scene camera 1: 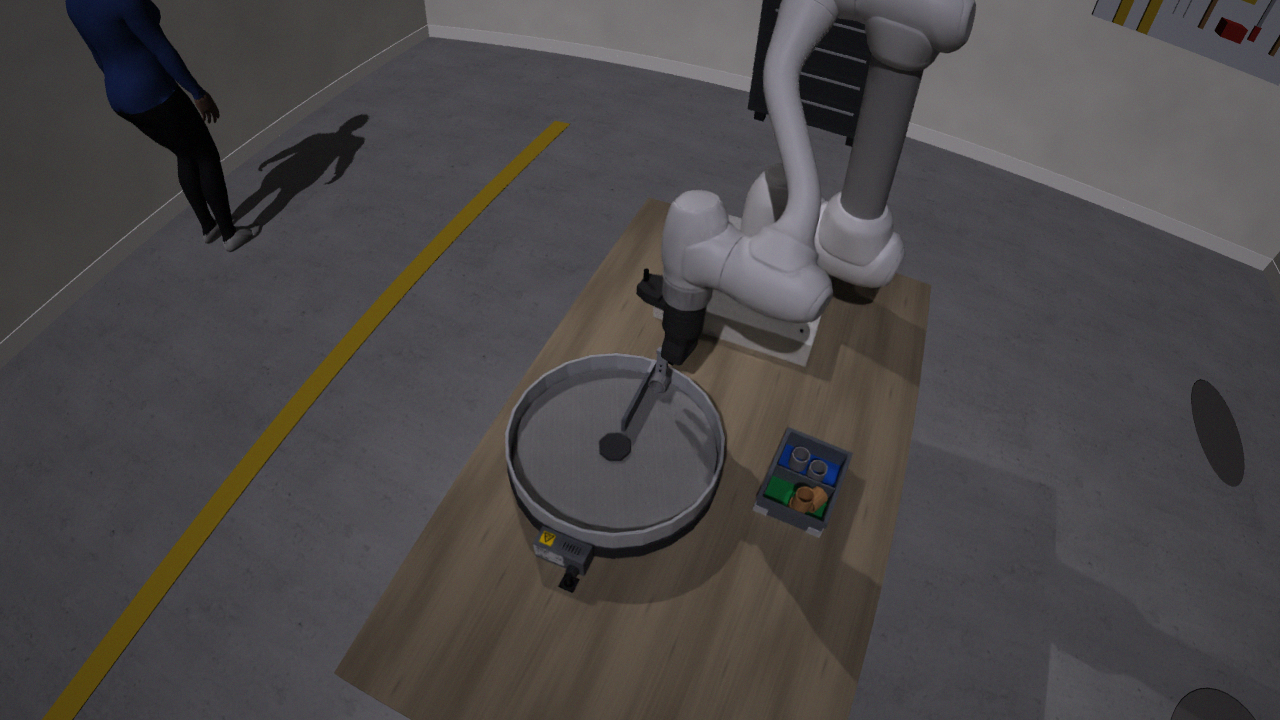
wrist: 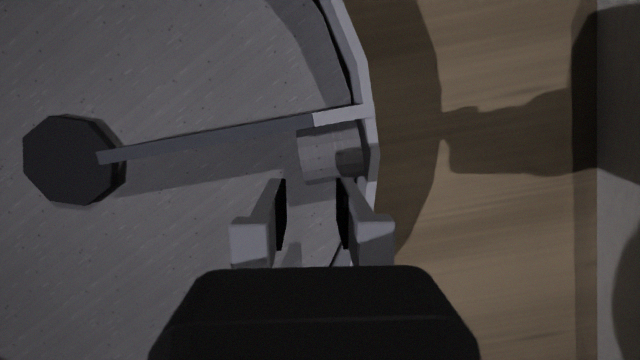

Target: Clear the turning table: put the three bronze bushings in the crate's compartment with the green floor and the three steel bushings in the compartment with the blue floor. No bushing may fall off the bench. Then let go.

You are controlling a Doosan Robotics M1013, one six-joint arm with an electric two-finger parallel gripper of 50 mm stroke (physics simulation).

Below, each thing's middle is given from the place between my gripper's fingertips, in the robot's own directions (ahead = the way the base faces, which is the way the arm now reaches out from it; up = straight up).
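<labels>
Crate (scene camera 1: pixel 781 483): my gripper 32 cm to the right of it, 14 cm short of it, 11 cm above it.
</labels>
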